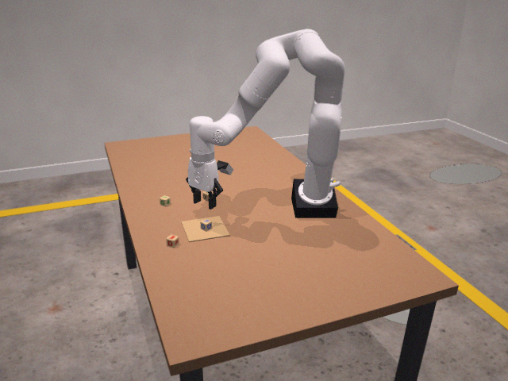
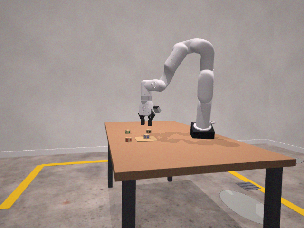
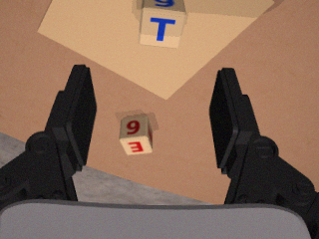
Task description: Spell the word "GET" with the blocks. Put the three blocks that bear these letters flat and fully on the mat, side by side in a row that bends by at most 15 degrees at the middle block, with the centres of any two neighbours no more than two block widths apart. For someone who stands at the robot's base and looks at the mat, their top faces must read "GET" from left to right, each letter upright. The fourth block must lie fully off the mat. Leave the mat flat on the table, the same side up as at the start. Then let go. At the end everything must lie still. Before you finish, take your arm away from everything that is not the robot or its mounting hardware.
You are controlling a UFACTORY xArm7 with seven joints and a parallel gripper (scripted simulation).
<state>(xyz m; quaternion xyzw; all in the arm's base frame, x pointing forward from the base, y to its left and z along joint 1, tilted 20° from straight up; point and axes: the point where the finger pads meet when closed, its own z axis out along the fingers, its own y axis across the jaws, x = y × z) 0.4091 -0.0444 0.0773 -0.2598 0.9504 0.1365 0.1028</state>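
My gripper is now 11 cm above the tan mat. Round my hand: green-lettered block (9 cm ahead, 23 cm to the right, 10 cm below); black-lettered block (8 cm behind, 22 cm to the right, 10 cm below); red-lettered block (13 cm ahead, 6 cm to the left, 10 cm below).
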